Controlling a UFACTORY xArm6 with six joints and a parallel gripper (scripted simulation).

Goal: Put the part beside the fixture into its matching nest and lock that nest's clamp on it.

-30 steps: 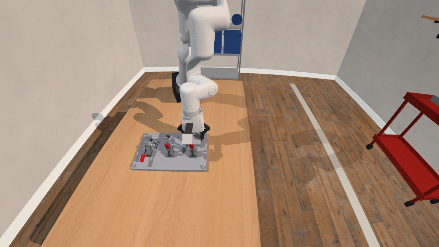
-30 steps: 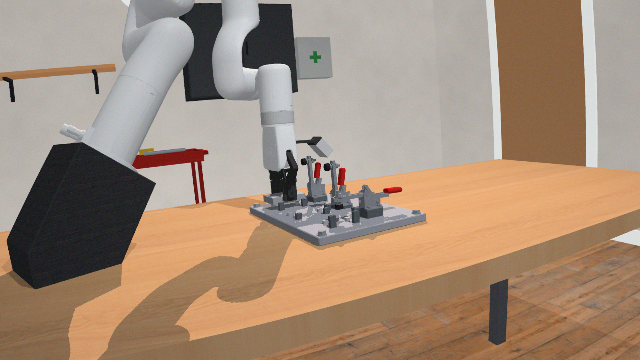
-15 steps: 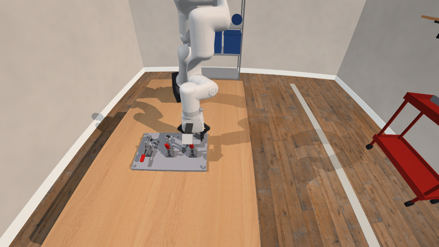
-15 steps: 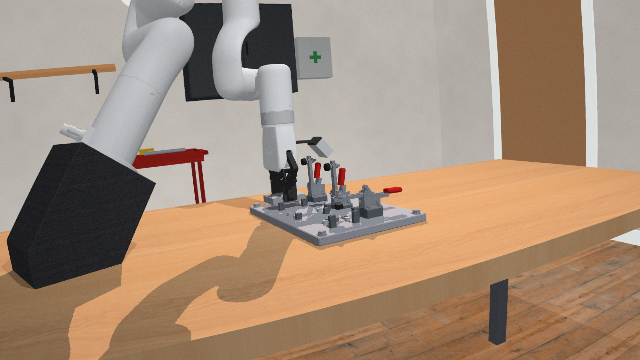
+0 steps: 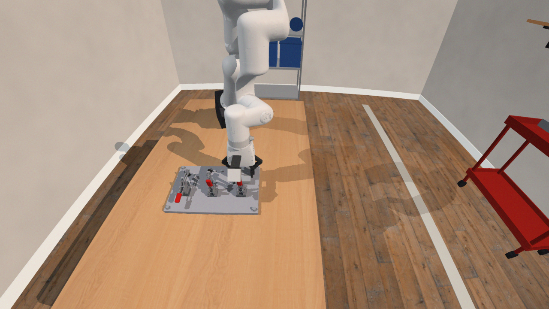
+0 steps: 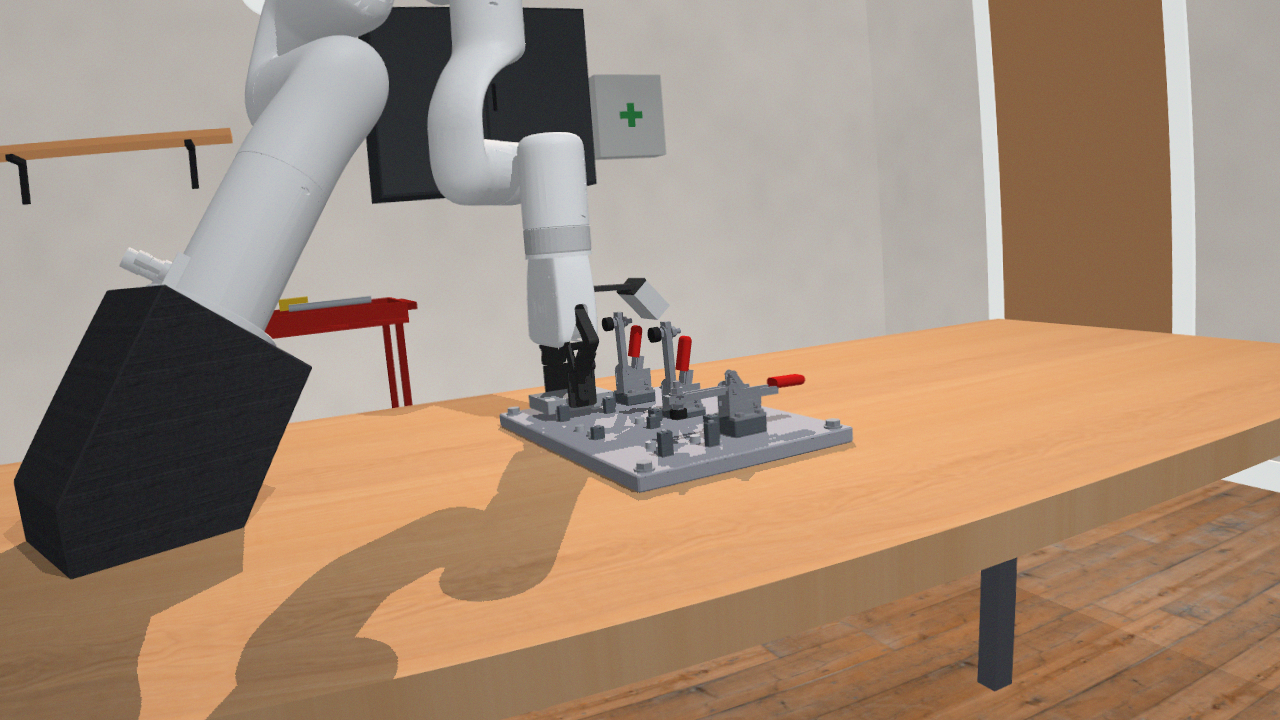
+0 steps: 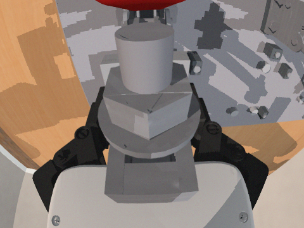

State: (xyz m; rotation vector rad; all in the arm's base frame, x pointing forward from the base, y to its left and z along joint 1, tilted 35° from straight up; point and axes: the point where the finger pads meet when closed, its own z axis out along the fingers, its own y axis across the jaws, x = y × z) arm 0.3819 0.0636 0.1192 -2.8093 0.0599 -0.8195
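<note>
Now: the part 1 cm below my hand. The rest, counted from my hand: grey fixture plate: 5 cm ahead, 11 cm to the right, 4 cm below.
</note>
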